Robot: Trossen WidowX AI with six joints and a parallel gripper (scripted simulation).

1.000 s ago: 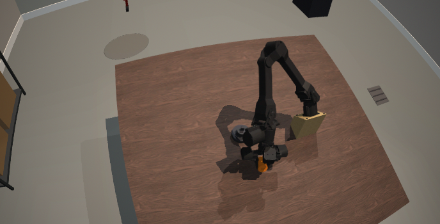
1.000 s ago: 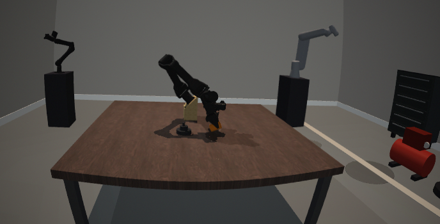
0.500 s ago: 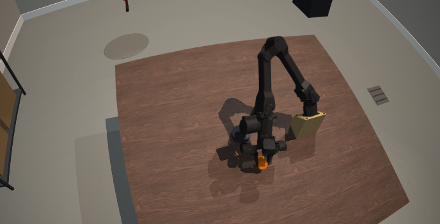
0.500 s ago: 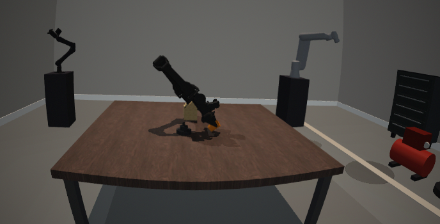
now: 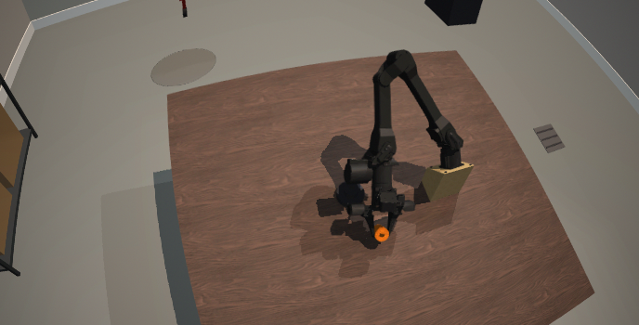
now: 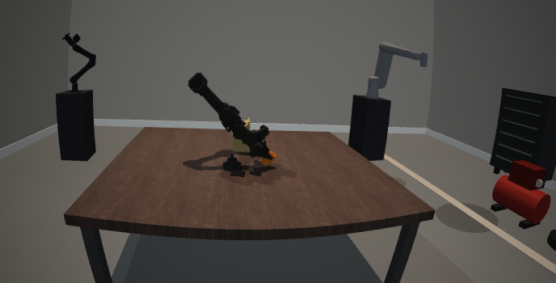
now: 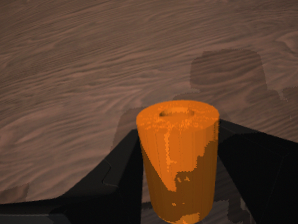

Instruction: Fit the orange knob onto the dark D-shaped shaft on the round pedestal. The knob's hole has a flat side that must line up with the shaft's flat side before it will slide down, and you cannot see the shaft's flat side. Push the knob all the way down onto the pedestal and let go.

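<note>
The dark round pedestal lies 1 cm ahead of my gripper tip, 18 cm to the right of it and 1 cm below it. Also, from my gripper tip: orange knob 1 cm behind, 2 cm to the right, 1 cm below.
</note>
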